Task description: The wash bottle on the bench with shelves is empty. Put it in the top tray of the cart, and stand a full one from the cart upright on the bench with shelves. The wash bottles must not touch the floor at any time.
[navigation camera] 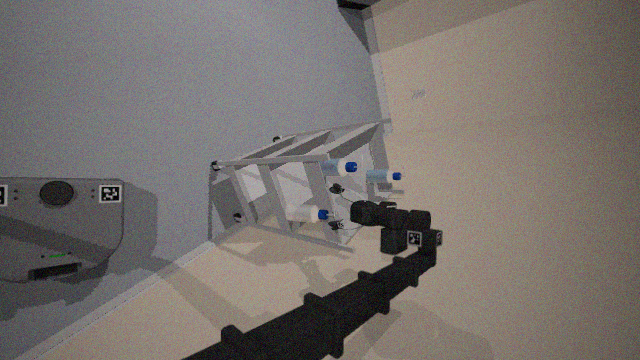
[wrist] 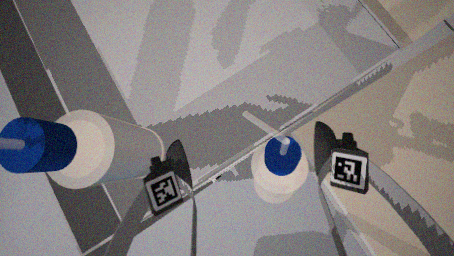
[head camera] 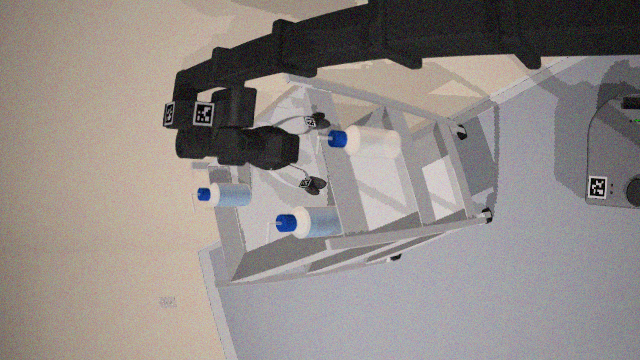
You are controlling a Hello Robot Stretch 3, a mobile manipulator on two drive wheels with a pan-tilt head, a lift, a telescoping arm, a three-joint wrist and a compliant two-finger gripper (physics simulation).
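Frame: origin at the robot's base, x ahead, y left, z up, level; metres.
Seen in the pictures: gripper, fingertip midpoint: (navigation camera: 331, 206) (head camera: 321, 153); robot's base at its link origin: (navigation camera: 57, 191) (head camera: 636, 191).
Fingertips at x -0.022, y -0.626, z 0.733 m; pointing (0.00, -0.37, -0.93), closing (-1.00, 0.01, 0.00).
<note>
Offsets run from my fingertips to a thing's top centre. "pt": to the spot under its first point.
My gripper (head camera: 314, 153) (navigation camera: 336, 207) (wrist: 248, 149) is open, its fingertips wide apart above the cart's near side. The empty wash bottle @[0.025 m back, 0.015 m left, 0.012 m up] (head camera: 372, 141) (navigation camera: 302, 213) (wrist: 280, 182), pale with a blue cap, is roughly upright below the fingers, apart from them, nearer the right one in the wrist view. Its body shows in front of the near wall of the top tray @[pt 0.059 m ahead, 0.029 m left, 0.038 m down] (head camera: 345, 187) (navigation camera: 315, 182); what bears it is unclear. One blue-filled bottle @[0.136 m ahead, 0.022 m right, 0.104 m up] (head camera: 320, 221) (navigation camera: 332, 167) (wrist: 87, 150) stands upright in the tray's near corner, another @[0.117 m ahead, 0.350 m right, 0.104 m up] (head camera: 232, 195) (navigation camera: 379, 176) farther back. The bench with shelves does not show.
The grey cart @[pt 0.147 m ahead, 0.081 m left, 0.196 m down] (head camera: 410, 231) (navigation camera: 270, 161) has lower tiers under the top tray and stands near a beige wall (head camera: 100, 200) (navigation camera: 525, 150). My dark arm (head camera: 440, 30) (navigation camera: 320, 320) reaches along the wall. My base (head camera: 612, 155) (navigation camera: 90, 225) is on the grey floor.
</note>
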